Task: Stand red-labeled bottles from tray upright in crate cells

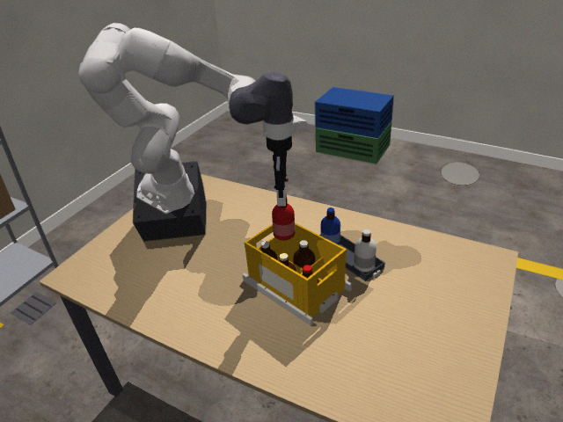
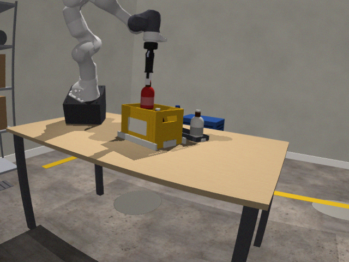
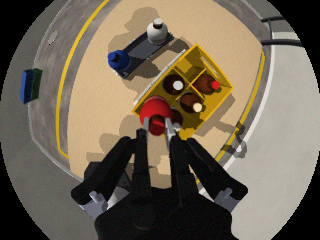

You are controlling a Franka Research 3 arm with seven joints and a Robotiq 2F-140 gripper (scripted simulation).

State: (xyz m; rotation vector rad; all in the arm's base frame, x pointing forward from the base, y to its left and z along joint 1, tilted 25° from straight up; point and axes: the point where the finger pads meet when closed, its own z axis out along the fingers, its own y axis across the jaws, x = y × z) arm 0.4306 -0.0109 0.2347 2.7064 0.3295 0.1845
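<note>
The red-labeled bottle lies 8 cm below my hand. Also, from my hand: blue-labeled bottle: 12 cm ahead, 17 cm to the left, 23 cm below; white-labeled bottle: 27 cm ahead, 7 cm to the left, 23 cm below; yellow crate: 6 cm ahead, 8 cm to the right, 23 cm below.
</note>
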